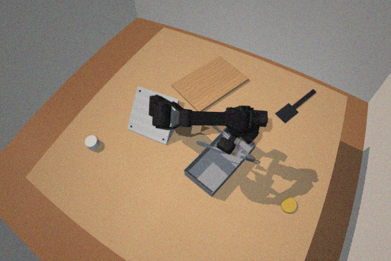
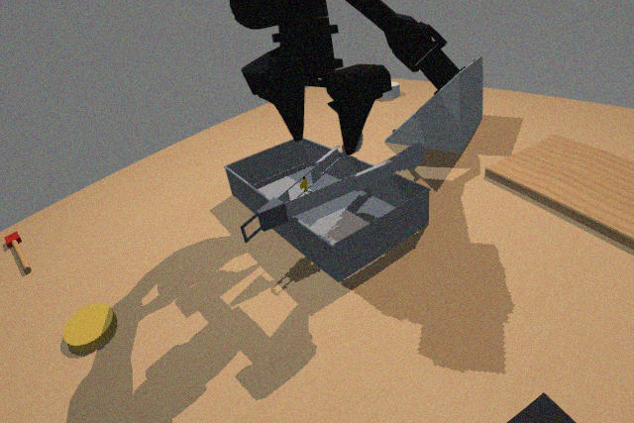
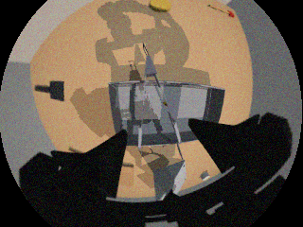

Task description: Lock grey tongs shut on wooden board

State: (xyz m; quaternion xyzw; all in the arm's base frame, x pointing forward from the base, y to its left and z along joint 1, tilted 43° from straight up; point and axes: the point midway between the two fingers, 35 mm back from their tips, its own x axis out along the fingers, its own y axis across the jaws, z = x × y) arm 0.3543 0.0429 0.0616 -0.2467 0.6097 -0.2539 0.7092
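The grey roasting tin lies 20 mm behind my gripper tip, 50 mm to the right of it and 90 mm below it. The rest, counted from my gripper tip: wooden board 290 mm behind, 340 mm to the left, 110 mm below; then yellow disc 340 mm ahead, 100 mm to the right, 110 mm below; then black spatula 190 mm ahead, 430 mm to the left, 120 mm below.
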